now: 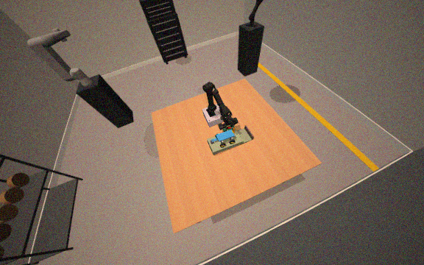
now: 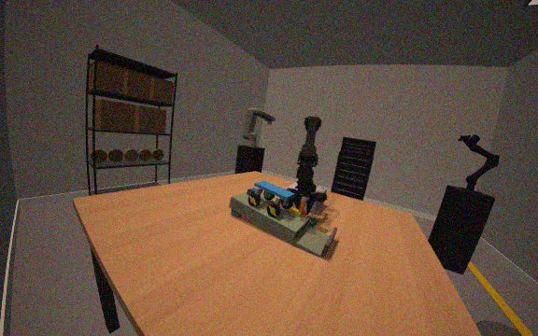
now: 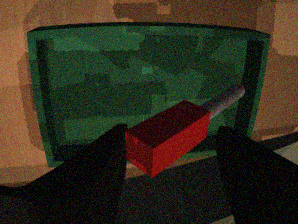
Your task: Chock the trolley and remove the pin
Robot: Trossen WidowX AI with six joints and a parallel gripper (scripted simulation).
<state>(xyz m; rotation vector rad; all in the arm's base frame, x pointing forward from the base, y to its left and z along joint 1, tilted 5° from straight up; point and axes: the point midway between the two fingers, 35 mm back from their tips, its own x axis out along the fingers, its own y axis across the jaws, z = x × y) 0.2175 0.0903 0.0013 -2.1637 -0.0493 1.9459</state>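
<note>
Right now my gripper tip is 20 mm to the right of the red-headed stop pin and 10 mm above it. The rest, counted from my gripper tip: green tray (10 mm behind, 50 mm below); grey-green ramp (120 mm ahead, 110 mm to the right); yellow chock (70 mm ahead, 20 mm to the right, 40 mm above).
</note>
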